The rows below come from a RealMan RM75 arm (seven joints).
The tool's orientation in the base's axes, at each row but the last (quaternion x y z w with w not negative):
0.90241 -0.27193 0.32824 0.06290
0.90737 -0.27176 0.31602 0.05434
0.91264 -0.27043 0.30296 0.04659
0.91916 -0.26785 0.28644 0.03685
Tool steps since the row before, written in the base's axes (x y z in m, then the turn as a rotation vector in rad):
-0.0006 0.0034 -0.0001 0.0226 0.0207 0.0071
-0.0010 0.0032 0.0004 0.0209 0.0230 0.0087
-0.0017 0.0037 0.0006 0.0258 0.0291 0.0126
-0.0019 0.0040 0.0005 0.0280 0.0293 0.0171
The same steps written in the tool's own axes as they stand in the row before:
-0.0020 -0.0025 -0.0013 0.0095 -0.0300 0.0011
-0.0019 -0.0022 -0.0017 0.0083 -0.0311 -0.0018
-0.0025 -0.0023 -0.0023 0.0110 -0.0392 -0.0039
-0.0029 -0.0025 -0.0023 0.0149 -0.0409 -0.0065

